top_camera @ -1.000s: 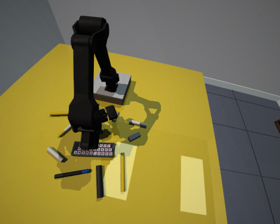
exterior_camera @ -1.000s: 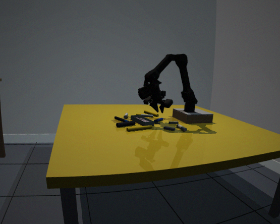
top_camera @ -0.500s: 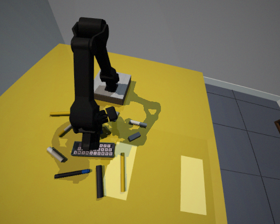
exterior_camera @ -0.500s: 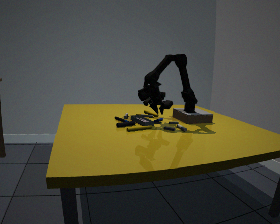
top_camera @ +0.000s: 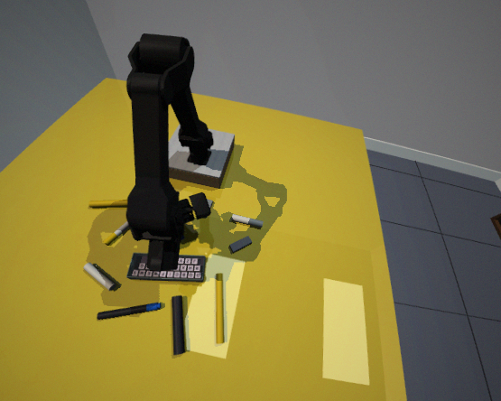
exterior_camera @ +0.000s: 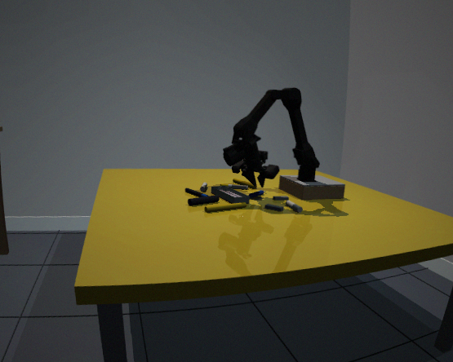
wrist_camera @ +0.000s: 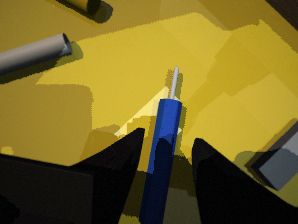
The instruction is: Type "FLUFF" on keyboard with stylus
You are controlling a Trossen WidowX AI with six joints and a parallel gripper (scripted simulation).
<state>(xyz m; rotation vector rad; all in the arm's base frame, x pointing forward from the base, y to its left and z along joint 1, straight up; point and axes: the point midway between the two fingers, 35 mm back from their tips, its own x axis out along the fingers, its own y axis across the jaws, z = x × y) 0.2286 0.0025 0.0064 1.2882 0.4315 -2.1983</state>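
My gripper tip is now 3 cm above the dark blue stylus, 1 cm to the left of it and 1 cm past it. Also, from my gripper tip: grey block 8 cm to the left, 6 cm behind, 3 cm below; thin grey tip 4 cm behind, 3 cm to the right, 3 cm below; yellow stick 19 cm to the left, 19 cm ahead, 3 cm below.
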